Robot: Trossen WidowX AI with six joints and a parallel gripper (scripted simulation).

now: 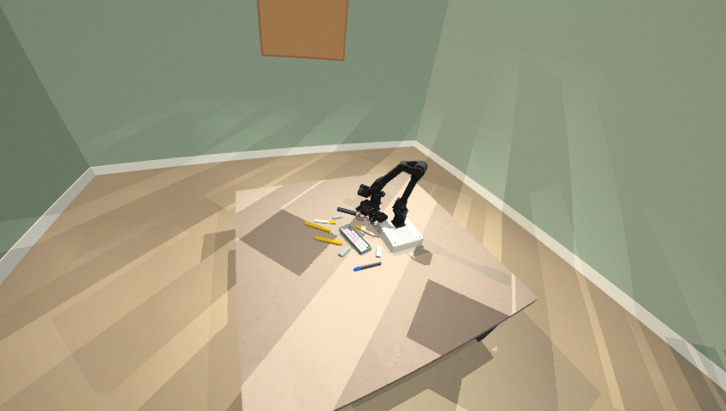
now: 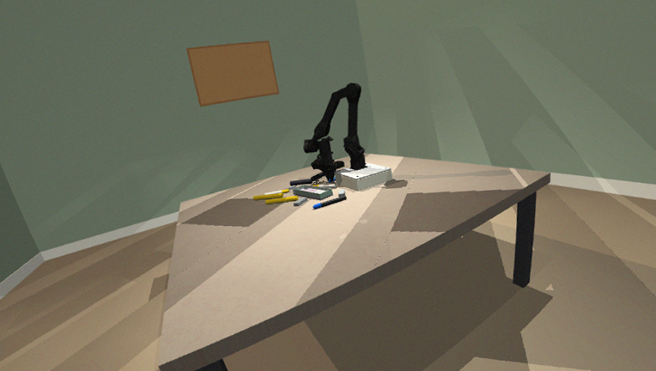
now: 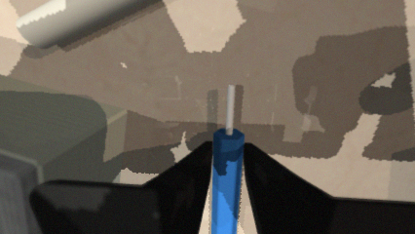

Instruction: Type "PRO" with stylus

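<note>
Right now my gripper tip is 3 cm short of the grey stylus tip and 1 cm to the right of it. The rest, counted from my gripper tip: grey block 25 cm ahead, 16 cm to the left; then blue stylus right at my gripper tip; then blue-capped dark pen 28 cm to the left, 21 cm ahead.
</note>
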